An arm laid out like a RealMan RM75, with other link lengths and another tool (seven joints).
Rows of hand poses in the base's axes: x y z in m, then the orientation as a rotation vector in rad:
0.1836, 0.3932, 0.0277, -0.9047, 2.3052, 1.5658
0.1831, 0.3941, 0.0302, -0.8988, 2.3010, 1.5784
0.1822, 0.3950, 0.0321, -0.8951, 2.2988, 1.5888
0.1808, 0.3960, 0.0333, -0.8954, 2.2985, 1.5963
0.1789, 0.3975, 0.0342, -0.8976, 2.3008, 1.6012
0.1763, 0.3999, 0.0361, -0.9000, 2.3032, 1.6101
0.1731, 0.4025, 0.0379, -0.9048, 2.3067, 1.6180
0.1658, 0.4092, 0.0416, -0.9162, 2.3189, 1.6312
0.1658, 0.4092, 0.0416, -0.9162, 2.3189, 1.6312
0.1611, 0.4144, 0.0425, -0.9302, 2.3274, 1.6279
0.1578, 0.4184, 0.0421, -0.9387, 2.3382, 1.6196
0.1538, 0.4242, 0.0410, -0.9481, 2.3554, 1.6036
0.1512, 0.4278, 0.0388, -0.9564, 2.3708, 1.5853
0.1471, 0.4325, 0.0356, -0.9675, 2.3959, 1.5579
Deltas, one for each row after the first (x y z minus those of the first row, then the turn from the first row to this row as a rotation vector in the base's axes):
-0.0005, 0.0009, 0.0025, 0.0082, 0.0057, -0.0005
-0.0014, 0.0018, 0.0044, 0.0139, 0.0110, 0.0001
-0.0028, 0.0028, 0.0056, 0.0168, 0.0153, 0.0028
-0.0047, 0.0043, 0.0065, 0.0170, 0.0194, 0.0064
-0.0073, 0.0067, 0.0084, 0.0184, 0.0260, 0.0115
-0.0105, 0.0093, 0.0102, 0.0185, 0.0324, 0.0181
-0.0178, 0.0160, 0.0139, 0.0143, 0.0466, 0.0325
-0.0178, 0.0160, 0.0139, 0.0143, 0.0466, 0.0325
-0.0225, 0.0212, 0.0148, 0.0059, 0.0482, 0.0423
-0.0258, 0.0252, 0.0144, -0.0048, 0.0491, 0.0472
-0.0298, 0.0310, 0.0133, -0.0221, 0.0494, 0.0513
-0.0324, 0.0346, 0.0111, -0.0391, 0.0476, 0.0537
-0.0365, 0.0393, 0.0079, -0.0655, 0.0466, 0.0569

